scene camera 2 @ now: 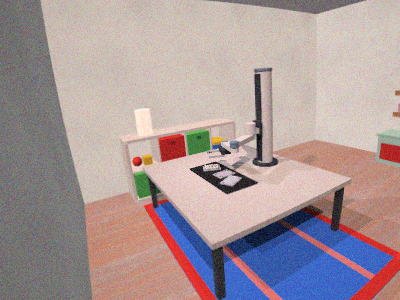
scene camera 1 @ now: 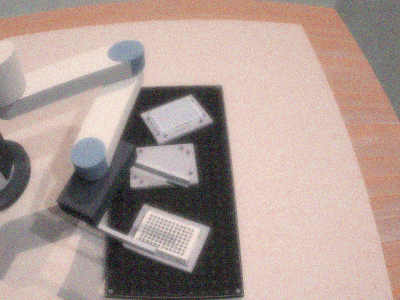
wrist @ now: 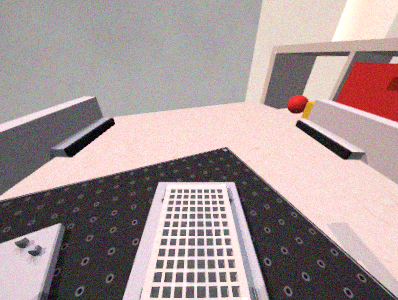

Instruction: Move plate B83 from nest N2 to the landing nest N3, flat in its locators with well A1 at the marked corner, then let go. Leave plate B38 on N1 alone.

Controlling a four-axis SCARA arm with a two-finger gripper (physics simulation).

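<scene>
A white plate with a grid of square wells (scene camera 1: 165, 232) (scene camera 2: 211, 167) (wrist: 197, 235) lies on the nest (scene camera 1: 202, 234) (wrist: 145, 240) at the bottom of the black board in scene camera 1. A second, blue-white plate (scene camera 1: 175, 114) (scene camera 2: 231, 180) lies on the nest (scene camera 1: 170, 136) at the opposite end. The middle nest (scene camera 1: 175, 155) (scene camera 2: 224, 174) (wrist: 30, 270) bears no plate; its dark locators show. No label can be read, so I cannot tell B83 from B38. My gripper (scene camera 1: 174, 217) (scene camera 2: 212, 156) (wrist: 206, 111) is open and empty, above the board, fingers wide apart. One finger partly hides the middle nest.
The black perforated board (scene camera 1: 215, 200) (scene camera 2: 245, 184) (wrist: 115, 192) lies on the pale table (scene camera 1: 290, 150) (scene camera 2: 280, 200). The arm's column (scene camera 2: 266, 115) stands on the table. Behind the table, a shelf unit (scene camera 2: 177, 129) holds a red box (scene camera 2: 172, 147) and a green box (scene camera 2: 198, 142).
</scene>
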